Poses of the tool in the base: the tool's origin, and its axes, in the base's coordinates. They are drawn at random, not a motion.
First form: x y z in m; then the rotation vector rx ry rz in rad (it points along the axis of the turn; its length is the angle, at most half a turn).
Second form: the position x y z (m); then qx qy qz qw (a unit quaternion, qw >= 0). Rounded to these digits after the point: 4 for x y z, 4 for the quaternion.
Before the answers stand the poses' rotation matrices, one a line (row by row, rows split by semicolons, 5 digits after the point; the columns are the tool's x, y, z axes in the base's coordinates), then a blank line. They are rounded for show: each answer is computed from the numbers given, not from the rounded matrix.
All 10 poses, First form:
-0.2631, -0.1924, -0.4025, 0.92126, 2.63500, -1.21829
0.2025, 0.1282, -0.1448, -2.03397, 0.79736, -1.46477
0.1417, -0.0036, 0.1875, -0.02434, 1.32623, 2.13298
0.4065, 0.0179, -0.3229, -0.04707, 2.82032, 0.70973
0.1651, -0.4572, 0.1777, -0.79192, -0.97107, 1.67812
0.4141, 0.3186, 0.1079, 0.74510, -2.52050, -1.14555
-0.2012, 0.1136, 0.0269, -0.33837, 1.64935, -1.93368
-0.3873, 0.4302, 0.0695, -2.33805, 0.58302, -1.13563
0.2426, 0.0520, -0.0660, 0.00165, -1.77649, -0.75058
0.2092, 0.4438, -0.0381, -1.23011, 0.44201, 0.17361
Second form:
-0.81284 0.56049 -0.15858; 0.48388 0.49816 -0.71951; -0.32428 -0.66158 -0.67613
0.24737 -0.16636 0.95453; -0.71136 -0.70006 0.06234; 0.65786 -0.69443 -0.29152
-0.80797 -0.50941 0.29611; 0.49091 -0.30406 0.81643; -0.32587 0.80502 0.49574
-0.97247 -0.08729 0.21606; 0.02537 0.88201 0.47054; -0.23164 0.46307 -0.85552
-0.28548 -0.43097 -0.85602; 0.95692 -0.17747 -0.22978; -0.05289 -0.88474 0.46307
-0.83002 -0.34007 -0.44205; -0.55666 0.55415 0.61890; 0.03449 0.75978 -0.64927
-0.80576 0.25579 0.53416; -0.56782 -0.07729 -0.81952; -0.16834 -0.96364 0.20751
0.56642 -0.16667 0.80708; -0.55870 -0.79759 0.22739; 0.60582 -0.57971 -0.54489
-0.35017 0.36349 -0.86328; -0.36562 0.79549 0.48325; 0.86238 0.48485 -0.14565
0.90266 -0.36218 0.23243; -0.10719 0.33387 0.93651; -0.41679 -0.87026 0.26255

-0.2631, -0.1924, -0.4025, 0.3021, 0.8642, -0.3995, 0.0479
0.2025, 0.1282, -0.1448, -0.7482, 0.2933, -0.5388, 0.2529
0.1417, -0.0036, 0.1875, -0.0092, 0.5020, 0.8074, 0.3097
0.4065, 0.0179, -0.3229, -0.0161, 0.9631, 0.2424, 0.1162
0.1651, -0.4572, 0.1777, -0.3275, -0.4015, 0.6939, 0.5000
0.4141, 0.3186, 0.1079, 0.2574, -0.8708, -0.3958, 0.1368
-0.2012, 0.1136, 0.0269, -0.1265, 0.6166, -0.7229, 0.2848
-0.3873, 0.4302, 0.0695, -0.8528, 0.2126, -0.4142, 0.2366
0.2426, 0.0520, -0.0660, 0.0007, -0.7569, -0.3198, 0.5700
0.2092, 0.4438, -0.0381, -0.5715, 0.2053, 0.0807, 0.7904

